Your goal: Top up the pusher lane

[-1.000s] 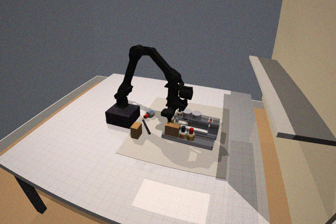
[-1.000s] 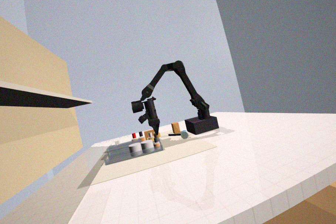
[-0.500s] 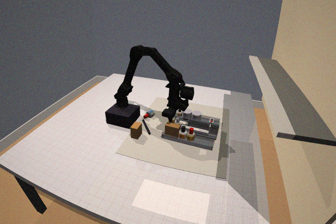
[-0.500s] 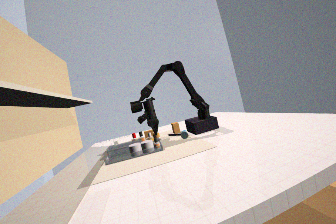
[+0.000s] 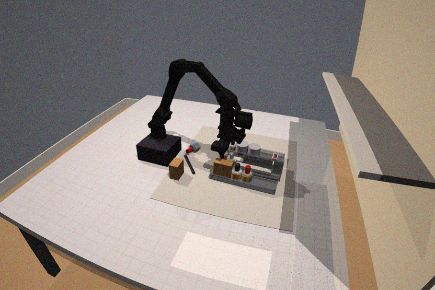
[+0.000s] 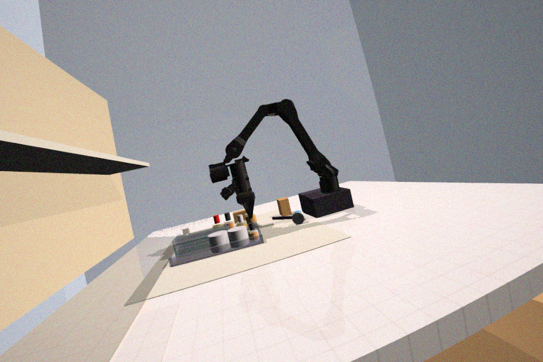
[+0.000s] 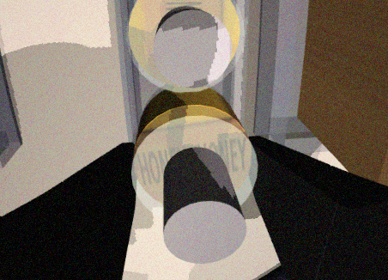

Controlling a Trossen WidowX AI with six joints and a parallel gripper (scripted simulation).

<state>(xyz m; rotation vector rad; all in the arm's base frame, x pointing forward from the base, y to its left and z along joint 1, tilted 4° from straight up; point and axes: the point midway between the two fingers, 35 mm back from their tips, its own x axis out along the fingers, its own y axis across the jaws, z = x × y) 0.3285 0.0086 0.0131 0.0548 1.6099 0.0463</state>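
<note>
The brown box lies 3 cm ahead of my gripper tip, 8 cm to the right of it and 2 cm below it. Also, from my gripper tip: white pusher plate 14 cm ahead, 3 cm to the left; black stick 14 cm behind, 6 cm to the right, 5 cm below.
</note>
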